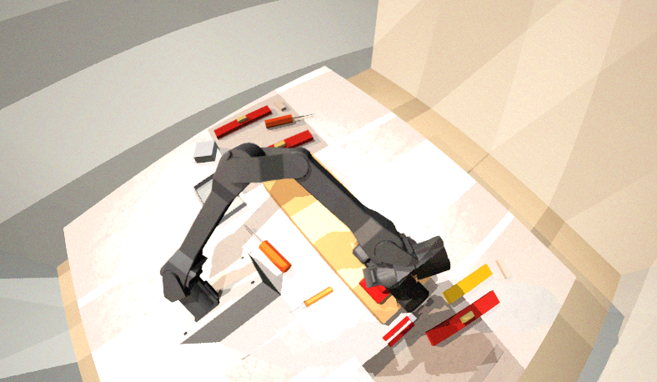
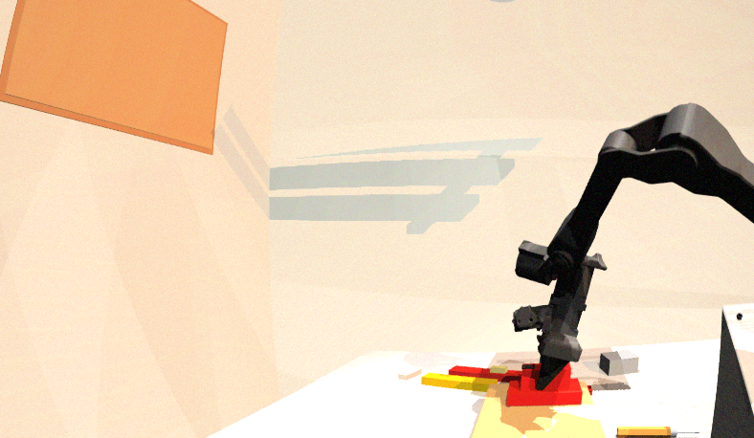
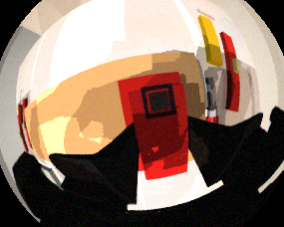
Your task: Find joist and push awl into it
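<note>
Right now the awl is 190 mm behind my gripper tip, 100 mm to the left of it and 60 mm below it. The rest, counted from my gripper tip: yellow block: 190 mm to the right, 150 mm ahead, 60 mm below; then red stud finder: 20 mm above, 10 mm ahead.
</note>
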